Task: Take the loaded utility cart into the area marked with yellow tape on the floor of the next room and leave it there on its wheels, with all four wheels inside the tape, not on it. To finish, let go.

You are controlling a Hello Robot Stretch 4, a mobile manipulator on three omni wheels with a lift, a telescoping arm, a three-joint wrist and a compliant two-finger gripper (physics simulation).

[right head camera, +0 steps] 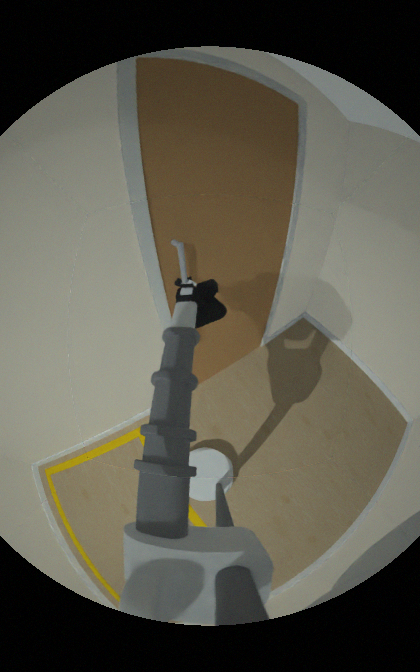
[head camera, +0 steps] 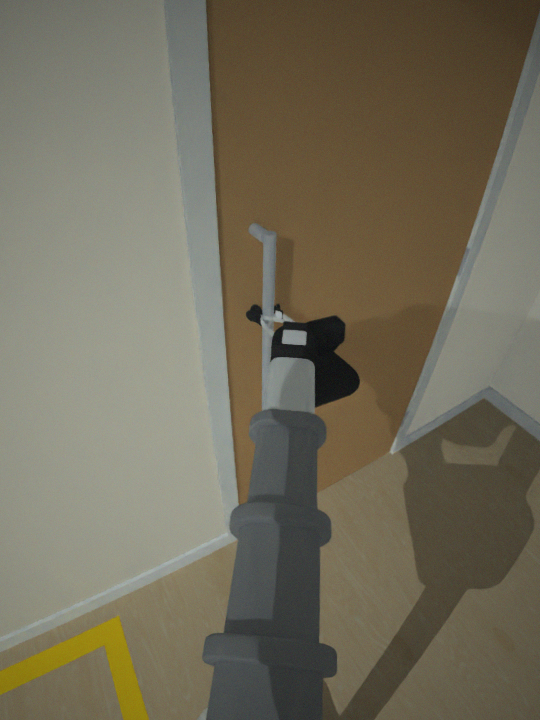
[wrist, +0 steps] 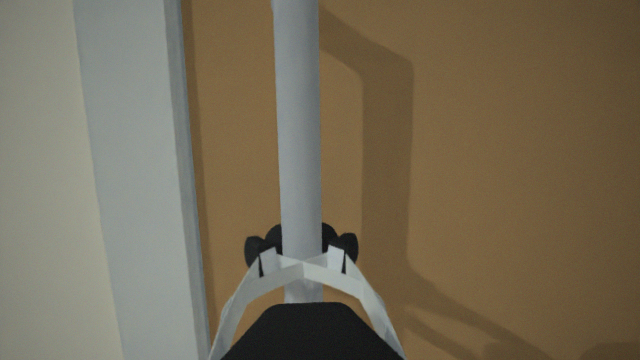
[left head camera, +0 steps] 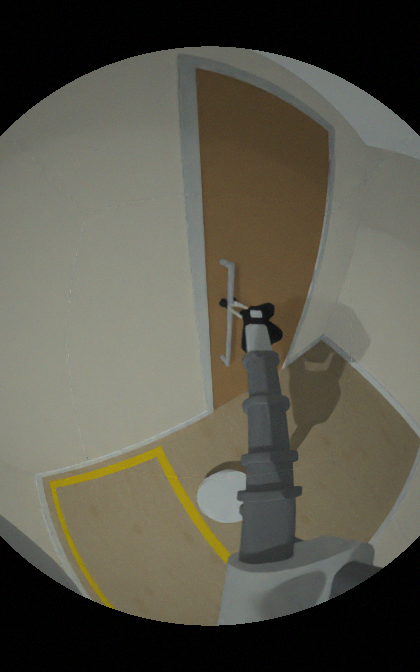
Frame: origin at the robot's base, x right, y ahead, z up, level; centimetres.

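Seen in the pictures: gripper, between the fingertips: (head camera: 260, 308) (wrist: 301, 243).
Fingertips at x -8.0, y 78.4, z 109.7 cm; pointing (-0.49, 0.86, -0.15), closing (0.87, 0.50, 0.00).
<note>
A point is followed by its place in that frame.
My gripper (head camera: 267, 314) @(y 78.4, x -8.0, z 109.7 cm) (left head camera: 228, 302) (wrist: 301, 243) @(y 78.4, x -8.0, z 109.7 cm) is shut on the upright grey bar handle (head camera: 269, 273) @(y 73.5, x -5.6, z 120.9 cm) (left head camera: 229, 330) (right head camera: 181, 257) (wrist: 299, 125) @(y 73.7, x -5.2, z 118.7 cm) of a brown door, with one black fingertip on each side of the bar. The brown door (head camera: 372, 174) @(y 97.1, x 15.0, z 135.6 cm) (left head camera: 265, 175) (right head camera: 215, 175) (wrist: 500, 150) @(y 90.3, x 5.3, z 116.0 cm) stands closed in its grey frame. Yellow tape (head camera: 119, 648) @(y 25.8, x -53.2, z -2.7 cm) (left head camera: 105, 467) (right head camera: 95, 451) marks an area on the floor at the lower left. The utility cart does not show in these views.
My extended arm (head camera: 276, 581) @(y 18.1, x 0.1, z 125.6 cm) (left head camera: 267, 480) (right head camera: 167, 445) reaches to the door. A white round object (left head camera: 222, 496) (right head camera: 210, 472) is on the floor beside the arm, near the tape. Walls stand left and right of the door.
</note>
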